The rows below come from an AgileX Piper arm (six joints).
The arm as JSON. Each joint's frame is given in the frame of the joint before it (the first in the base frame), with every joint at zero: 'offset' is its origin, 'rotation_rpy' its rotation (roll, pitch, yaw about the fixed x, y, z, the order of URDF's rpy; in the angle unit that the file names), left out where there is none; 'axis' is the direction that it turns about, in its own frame. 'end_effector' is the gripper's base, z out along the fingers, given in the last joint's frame.
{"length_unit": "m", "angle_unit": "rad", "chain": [
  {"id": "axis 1", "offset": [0.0, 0.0, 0.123], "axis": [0.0, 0.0, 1.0]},
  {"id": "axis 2", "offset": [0.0, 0.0, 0.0], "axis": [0.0, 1.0, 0.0]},
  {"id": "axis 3", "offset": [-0.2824, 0.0, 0.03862], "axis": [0.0, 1.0, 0.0]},
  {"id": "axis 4", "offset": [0.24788, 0.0, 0.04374], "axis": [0.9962, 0.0, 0.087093]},
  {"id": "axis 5", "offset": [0.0, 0.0, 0.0], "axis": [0.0, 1.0, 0.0]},
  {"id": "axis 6", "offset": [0.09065, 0.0, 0.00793], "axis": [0.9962, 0.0, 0.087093]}
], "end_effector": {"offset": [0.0, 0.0, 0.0], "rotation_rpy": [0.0, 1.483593, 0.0]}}
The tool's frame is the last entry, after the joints.
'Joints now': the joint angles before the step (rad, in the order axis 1, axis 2, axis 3, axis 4, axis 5, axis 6). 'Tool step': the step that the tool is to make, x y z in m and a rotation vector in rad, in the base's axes. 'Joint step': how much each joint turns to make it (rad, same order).
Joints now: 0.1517, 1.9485, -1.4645, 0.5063, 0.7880, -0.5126
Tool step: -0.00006, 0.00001, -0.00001, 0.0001, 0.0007, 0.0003
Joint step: 0.0000, 0.0000, 0.0000, 0.0000, 0.0008, 0.0000
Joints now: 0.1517, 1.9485, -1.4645, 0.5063, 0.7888, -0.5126
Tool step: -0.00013, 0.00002, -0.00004, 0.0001, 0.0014, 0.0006
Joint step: 0.0000, 0.0000, 0.0000, 0.0000, 0.0015, 0.0001
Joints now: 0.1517, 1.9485, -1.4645, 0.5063, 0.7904, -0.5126
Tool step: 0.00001, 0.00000, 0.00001, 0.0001, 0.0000, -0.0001
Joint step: 0.0000, 0.0000, 0.0000, 0.0001, 0.0000, 0.0001
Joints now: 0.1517, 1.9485, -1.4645, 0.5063, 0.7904, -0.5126
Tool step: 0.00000, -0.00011, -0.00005, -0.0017, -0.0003, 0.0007
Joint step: 0.0000, 0.0000, 0.0000, -0.0019, 0.0000, 0.0000
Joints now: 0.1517, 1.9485, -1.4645, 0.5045, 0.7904, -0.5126
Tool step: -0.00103, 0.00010, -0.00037, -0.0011, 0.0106, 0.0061
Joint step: 0.0000, 0.0000, -0.0001, -0.0019, 0.0122, 0.0000
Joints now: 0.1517, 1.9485, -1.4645, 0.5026, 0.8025, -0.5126
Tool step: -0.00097, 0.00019, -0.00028, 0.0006, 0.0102, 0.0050
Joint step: 0.0000, 0.0000, 0.0000, 0.0000, 0.0114, 0.0001
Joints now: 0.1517, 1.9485, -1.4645, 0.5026, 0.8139, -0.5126
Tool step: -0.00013, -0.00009, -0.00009, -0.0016, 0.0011, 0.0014
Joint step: 0.0000, 0.0000, 0.0000, -0.0018, 0.0015, 0.0000
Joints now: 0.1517, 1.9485, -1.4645, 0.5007, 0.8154, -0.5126
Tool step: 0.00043, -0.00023, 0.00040, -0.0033, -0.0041, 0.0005
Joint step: 0.0000, 0.0000, -0.0017, -0.0038, -0.0021, 0.0000
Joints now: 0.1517, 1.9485, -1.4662, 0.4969, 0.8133, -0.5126
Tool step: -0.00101, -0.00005, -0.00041, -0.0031, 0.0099, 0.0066
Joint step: 0.0000, 0.0000, 0.0000, -0.0040, 0.0116, 0.0000
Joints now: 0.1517, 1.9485, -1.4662, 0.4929, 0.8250, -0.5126
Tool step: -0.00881, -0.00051, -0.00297, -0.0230, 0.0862, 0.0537
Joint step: 0.0000, 0.0000, 0.0000, -0.0297, 0.0998, 0.0001
